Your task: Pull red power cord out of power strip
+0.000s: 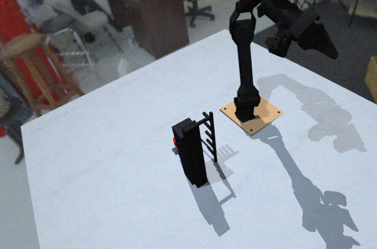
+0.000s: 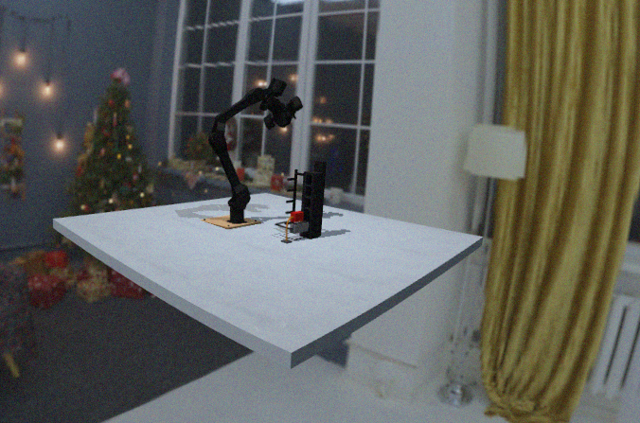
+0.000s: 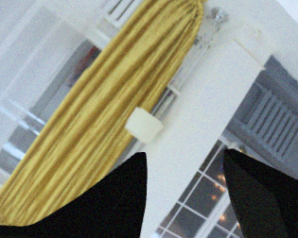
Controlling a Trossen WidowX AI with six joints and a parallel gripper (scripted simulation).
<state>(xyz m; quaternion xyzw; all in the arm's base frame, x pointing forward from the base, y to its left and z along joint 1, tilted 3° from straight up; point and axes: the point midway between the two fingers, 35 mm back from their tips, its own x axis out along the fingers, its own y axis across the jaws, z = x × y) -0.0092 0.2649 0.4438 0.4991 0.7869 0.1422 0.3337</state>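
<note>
My gripper tip is 340 mm short of the red plug, 340 mm above it and 200 mm to the left of it.
</note>
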